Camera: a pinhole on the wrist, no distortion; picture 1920 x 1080 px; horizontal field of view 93.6 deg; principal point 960.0 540.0 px. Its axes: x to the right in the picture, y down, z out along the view. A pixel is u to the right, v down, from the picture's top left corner.
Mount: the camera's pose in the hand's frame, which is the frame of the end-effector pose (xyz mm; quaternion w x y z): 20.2 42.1 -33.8 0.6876 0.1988 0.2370 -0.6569
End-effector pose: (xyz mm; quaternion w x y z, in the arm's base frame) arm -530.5 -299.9 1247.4 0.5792 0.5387 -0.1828 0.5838
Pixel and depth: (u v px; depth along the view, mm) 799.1 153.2 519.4
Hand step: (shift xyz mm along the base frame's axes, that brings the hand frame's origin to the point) 318.7 -405.7 -67.1
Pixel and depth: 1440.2 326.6 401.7
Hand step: 384.0 -65.0 -129.4
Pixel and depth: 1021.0 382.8 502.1
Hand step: 388.0 -239.6 -19.6
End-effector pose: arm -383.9 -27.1 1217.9 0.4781 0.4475 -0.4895 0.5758
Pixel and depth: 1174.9 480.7 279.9
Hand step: 178.8 -139.1 63.8
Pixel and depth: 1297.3 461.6 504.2
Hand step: 413.9 -235.1 100.8
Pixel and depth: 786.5 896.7 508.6
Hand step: 147.0 -385.0 321.0
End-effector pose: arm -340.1 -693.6 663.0 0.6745 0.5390 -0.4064 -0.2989
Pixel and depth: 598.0 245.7 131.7
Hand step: -99.5 -36.7 11.1
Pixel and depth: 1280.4 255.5 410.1
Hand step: -216.4 -116.5 -312.0
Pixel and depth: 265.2 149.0 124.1
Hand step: -123.8 -26.5 47.3
